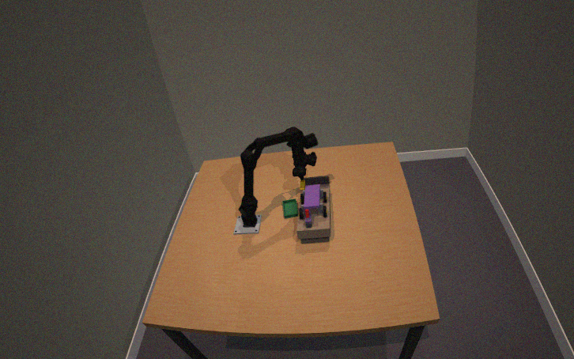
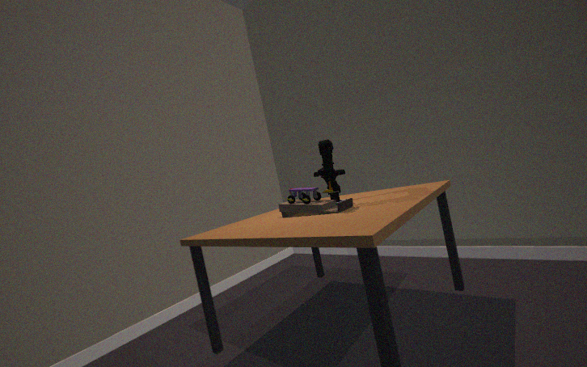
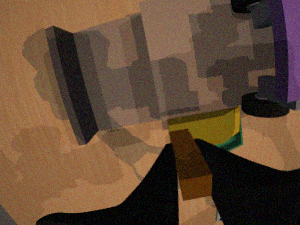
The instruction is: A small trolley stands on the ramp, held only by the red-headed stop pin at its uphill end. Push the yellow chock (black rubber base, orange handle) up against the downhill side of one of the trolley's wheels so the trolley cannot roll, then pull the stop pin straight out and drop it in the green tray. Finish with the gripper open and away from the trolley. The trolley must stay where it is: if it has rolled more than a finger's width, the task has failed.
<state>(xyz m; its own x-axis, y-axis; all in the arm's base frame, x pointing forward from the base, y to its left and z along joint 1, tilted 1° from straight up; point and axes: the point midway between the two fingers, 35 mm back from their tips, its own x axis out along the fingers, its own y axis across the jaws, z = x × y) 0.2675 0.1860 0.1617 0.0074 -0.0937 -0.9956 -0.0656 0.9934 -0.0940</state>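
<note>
Now: the red-headed stop pin 6 cm ahead of my gripper tip and 28 cm to the right of it. From my gripper tip the other things lie so: dark end wall (5 cm ahead, 11 cm to the left, 10 cm below); green tray (7 cm behind, 8 cm to the right, 14 cm below); yellow chock (2 cm to the right, 1 cm below).
</note>
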